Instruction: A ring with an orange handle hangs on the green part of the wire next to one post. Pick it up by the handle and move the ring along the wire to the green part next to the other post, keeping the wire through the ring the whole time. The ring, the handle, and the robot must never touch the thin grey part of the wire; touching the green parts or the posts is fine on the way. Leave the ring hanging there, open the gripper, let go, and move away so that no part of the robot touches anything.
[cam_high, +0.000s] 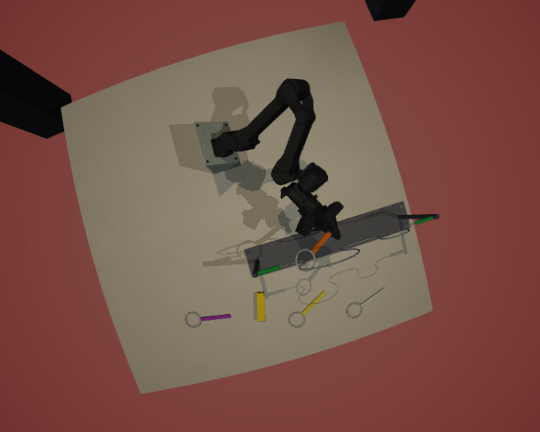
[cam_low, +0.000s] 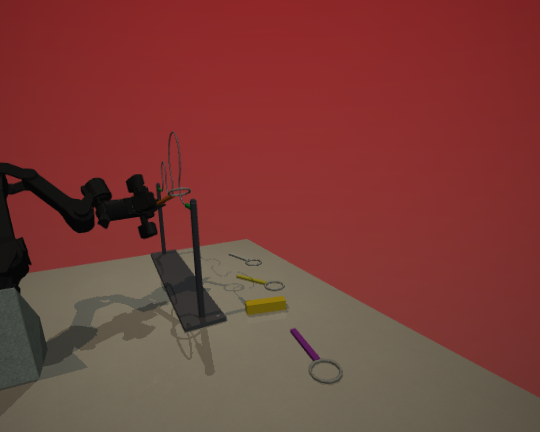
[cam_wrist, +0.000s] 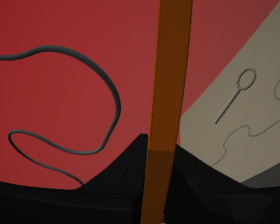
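Now: gripper tip 10 mm short of the orange-handled ring, 80 mm to the left of it and 30 mm below it. From my gripper tip the other things lie so: yellow-handled ring 270 mm ahead, 140 mm to the right, 270 mm below; grey-handled ring 310 mm ahead, 90 mm to the left, 270 mm below; yellow block 200 mm ahead, 300 mm to the right, 260 mm below.
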